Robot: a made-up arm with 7 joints. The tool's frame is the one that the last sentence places.
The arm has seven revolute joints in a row. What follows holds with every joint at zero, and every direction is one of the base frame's. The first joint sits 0.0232 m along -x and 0.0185 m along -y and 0.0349 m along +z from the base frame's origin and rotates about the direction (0, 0.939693, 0.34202), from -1.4 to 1.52 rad. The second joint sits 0.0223 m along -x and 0.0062 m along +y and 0.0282 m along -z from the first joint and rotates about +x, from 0.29 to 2.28 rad. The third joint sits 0.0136 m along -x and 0.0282 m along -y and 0.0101 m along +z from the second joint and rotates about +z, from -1.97 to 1.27 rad. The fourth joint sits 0.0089 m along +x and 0.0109 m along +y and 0.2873 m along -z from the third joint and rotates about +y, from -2.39 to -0.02 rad. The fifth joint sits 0.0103 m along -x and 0.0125 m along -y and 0.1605 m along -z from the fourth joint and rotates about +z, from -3.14 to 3.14 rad. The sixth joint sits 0.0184 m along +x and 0.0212 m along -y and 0.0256 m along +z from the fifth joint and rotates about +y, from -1.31 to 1.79 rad. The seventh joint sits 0.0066 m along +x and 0.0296 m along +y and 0.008 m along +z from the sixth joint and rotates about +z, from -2.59 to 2.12 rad. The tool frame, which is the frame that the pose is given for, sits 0.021 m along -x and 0.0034 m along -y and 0.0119 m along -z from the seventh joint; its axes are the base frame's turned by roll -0.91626, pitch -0.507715 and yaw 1.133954 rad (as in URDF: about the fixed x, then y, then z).
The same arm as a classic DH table. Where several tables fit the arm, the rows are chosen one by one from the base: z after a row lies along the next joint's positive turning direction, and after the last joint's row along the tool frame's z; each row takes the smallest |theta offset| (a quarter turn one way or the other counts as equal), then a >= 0, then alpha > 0; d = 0 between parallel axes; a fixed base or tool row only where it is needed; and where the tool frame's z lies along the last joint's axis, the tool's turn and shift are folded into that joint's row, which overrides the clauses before.
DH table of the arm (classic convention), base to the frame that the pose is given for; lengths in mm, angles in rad. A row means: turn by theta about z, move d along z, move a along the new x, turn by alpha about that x. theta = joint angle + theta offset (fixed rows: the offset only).
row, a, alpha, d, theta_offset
base (fixed), -23.2, -1.2218, 41.6, 0
joint 1, 28.6, 1.5708, -23.5, 1.5708
joint 2, -28.2, -1.5708, -35.9, 1.2218
joint 3, 8.9, -1.5708, -277.2, -1.5708
joint 4, -10.3, 1.5708, -1.6, 0
joint 5, 18.4, -1.5708, -134.9, 0
joint 6, 6.6, 1.5708, 8.4, 0
joint 7, -5.1, -1.0098, -16.9, 1.491
tool (fixed), 0, 0, 24.4, -0.6116
Joint limits (rad, base to tool): -1.4..1.52 0.29..2.28 -1.97..1.27 -2.39..-0.02 -3.14..3.14 -1.31..1.79 -2.59..2.12

